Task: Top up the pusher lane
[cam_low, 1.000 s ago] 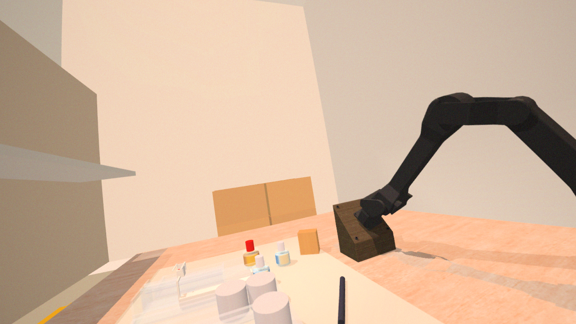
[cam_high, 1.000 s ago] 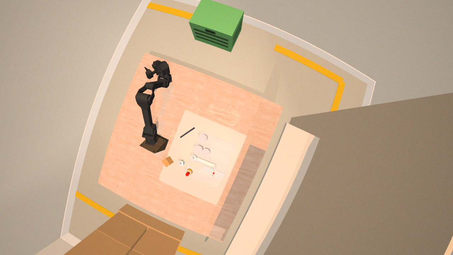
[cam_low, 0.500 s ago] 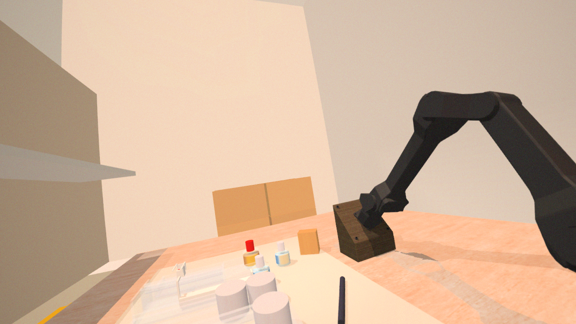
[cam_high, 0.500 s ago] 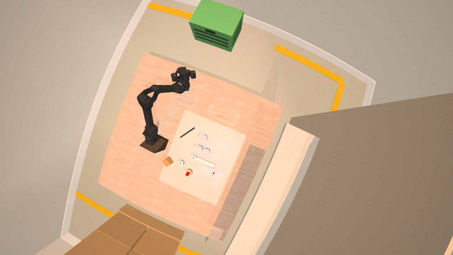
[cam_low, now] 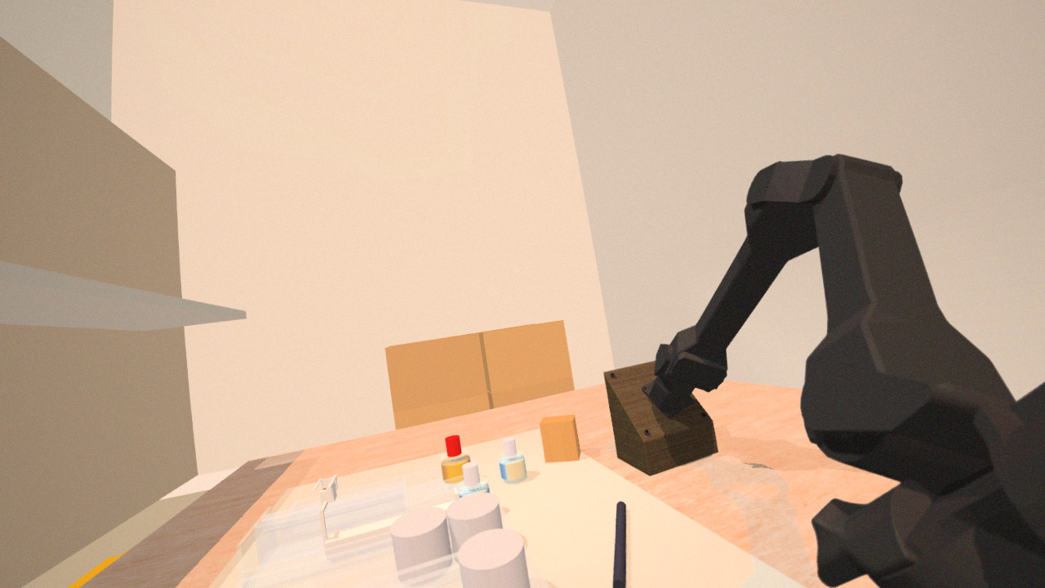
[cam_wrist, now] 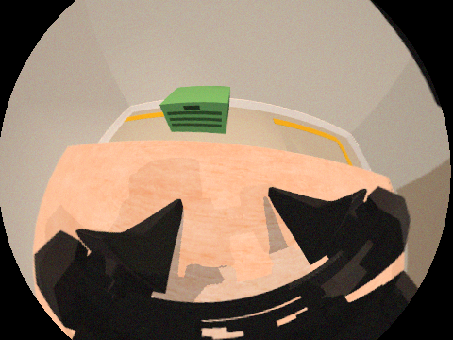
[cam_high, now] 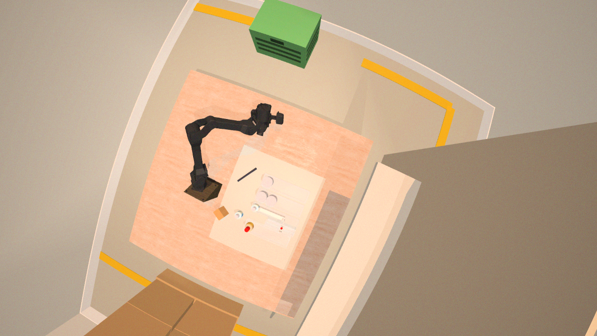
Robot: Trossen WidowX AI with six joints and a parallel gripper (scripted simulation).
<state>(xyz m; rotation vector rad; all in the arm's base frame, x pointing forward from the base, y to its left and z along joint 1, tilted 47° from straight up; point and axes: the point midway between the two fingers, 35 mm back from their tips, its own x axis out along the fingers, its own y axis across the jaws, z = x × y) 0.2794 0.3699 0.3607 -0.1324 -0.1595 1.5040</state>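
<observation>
The pusher plate lies 170 mm ahead of my gripper tip, 630 mm to the right of it and 40 mm above it. Round my gripper tip: clear pusher lane: 210 mm ahead, 630 mm to the right, 10 mm above; black rod: 40 mm behind, 410 mm to the right; shelf: 570 mm ahead, 660 mm to the right, 360 mm above.
</observation>
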